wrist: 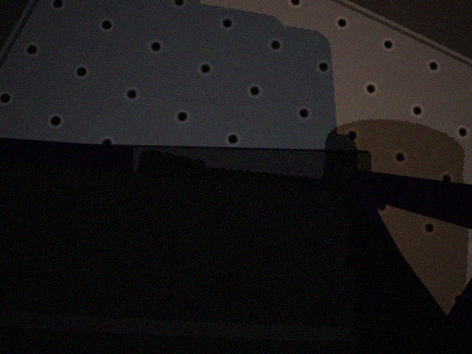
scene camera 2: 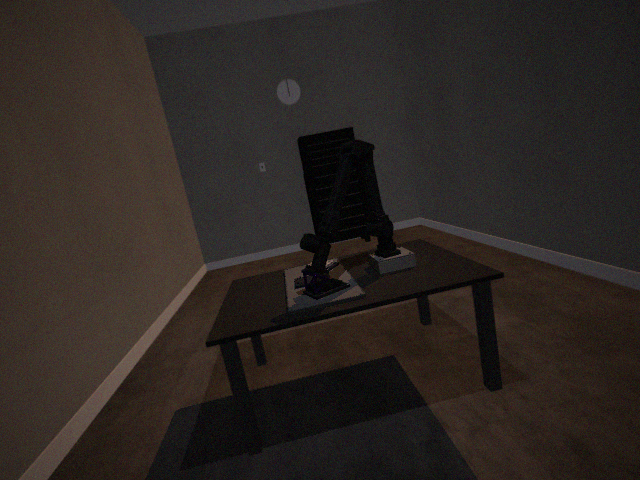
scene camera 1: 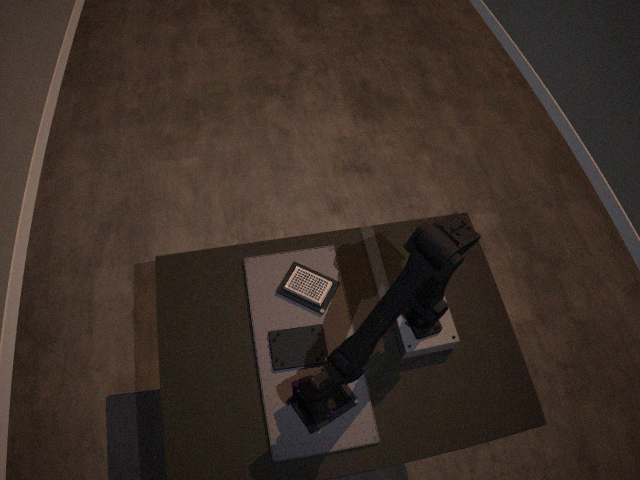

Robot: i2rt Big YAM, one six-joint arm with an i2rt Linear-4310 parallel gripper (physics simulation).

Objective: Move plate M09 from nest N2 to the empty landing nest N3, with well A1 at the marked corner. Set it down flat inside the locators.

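My gripper (scene camera 1: 321, 397) (scene camera 2: 315, 281) is low over the nearest nest on the pale perforated board (scene camera 1: 269, 310) (wrist: 152, 76). It is shut on the long sides of dark plate M09 (scene camera 1: 330, 410) (wrist: 236, 228). In the wrist view the plate fills the lower half, with one finger (wrist: 340, 152) at its edge. I cannot tell whether the plate rests in the nest or is a little above it. An empty dark nest (scene camera 1: 294, 347) lies in the middle of the board. A plate with white wells (scene camera 1: 309, 286) sits on the far nest, turned at an angle. The marked corner is too dark to make out.
The board lies on a dark table (scene camera 1: 207, 335) (scene camera 2: 454, 273). The arm's pale base block (scene camera 1: 444, 338) (scene camera 2: 397, 263) stands to the right of the board, and the arm reaches over the board's right edge. A dark shelf unit (scene camera 2: 315, 154) stands behind the table.
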